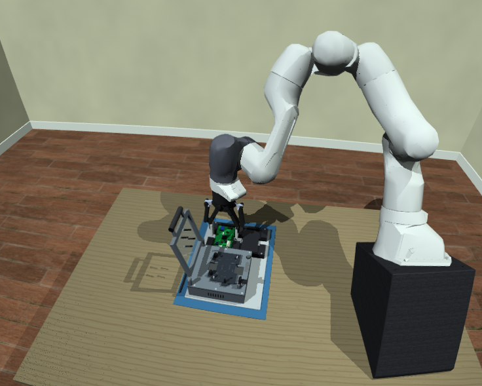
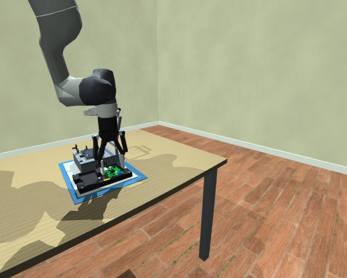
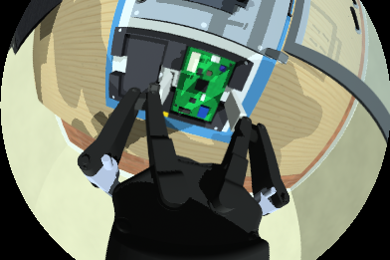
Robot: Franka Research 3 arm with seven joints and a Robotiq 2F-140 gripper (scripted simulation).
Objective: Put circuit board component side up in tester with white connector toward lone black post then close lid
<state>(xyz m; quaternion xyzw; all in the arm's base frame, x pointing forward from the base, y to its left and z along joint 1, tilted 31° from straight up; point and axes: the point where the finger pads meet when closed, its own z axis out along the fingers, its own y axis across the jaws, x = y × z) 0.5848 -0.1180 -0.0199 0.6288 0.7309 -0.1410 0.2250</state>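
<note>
Right now my hand is 3 cm above the green circuit board. From my hand the other things lie so: lid (18 cm to the left, 13 cm above, 7 cm ahead).
</note>
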